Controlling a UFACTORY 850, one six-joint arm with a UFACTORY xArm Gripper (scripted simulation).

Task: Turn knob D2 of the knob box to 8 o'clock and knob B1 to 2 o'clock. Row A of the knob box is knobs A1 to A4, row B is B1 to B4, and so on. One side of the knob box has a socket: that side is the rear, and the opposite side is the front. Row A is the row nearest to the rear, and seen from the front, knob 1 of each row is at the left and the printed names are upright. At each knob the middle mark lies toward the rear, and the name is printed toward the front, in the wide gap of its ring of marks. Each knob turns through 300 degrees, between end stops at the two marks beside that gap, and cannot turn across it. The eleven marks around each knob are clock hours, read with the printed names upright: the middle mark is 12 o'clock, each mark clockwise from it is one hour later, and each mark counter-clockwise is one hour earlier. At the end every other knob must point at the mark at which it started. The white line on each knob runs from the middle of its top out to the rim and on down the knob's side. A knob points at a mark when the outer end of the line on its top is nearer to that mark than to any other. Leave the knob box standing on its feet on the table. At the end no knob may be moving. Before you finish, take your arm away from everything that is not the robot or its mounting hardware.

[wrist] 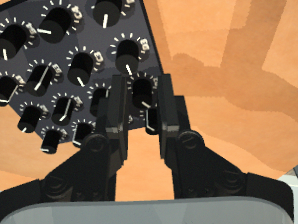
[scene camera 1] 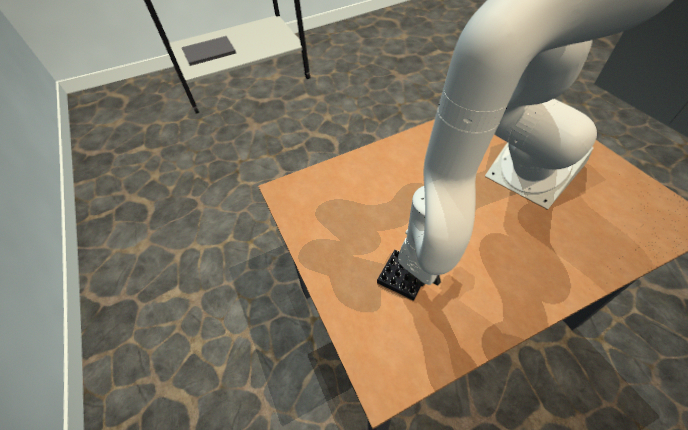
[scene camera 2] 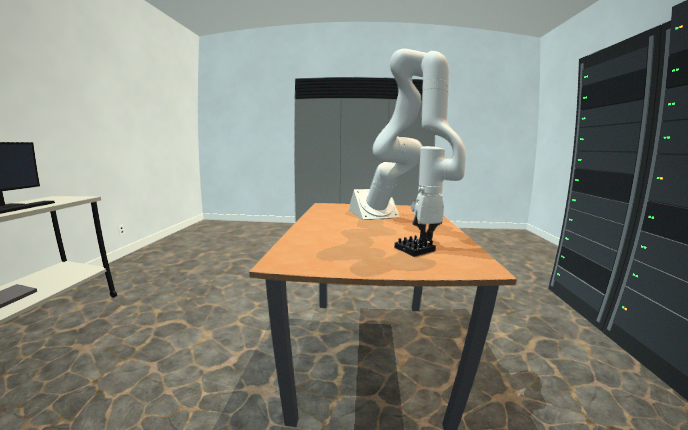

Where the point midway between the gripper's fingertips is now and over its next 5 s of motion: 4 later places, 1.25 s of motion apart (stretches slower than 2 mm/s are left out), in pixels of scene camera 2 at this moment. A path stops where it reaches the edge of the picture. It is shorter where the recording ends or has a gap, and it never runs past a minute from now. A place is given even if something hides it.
The gripper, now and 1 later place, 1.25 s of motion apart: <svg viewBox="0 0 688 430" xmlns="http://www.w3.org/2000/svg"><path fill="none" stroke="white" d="M425 241L427 229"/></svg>
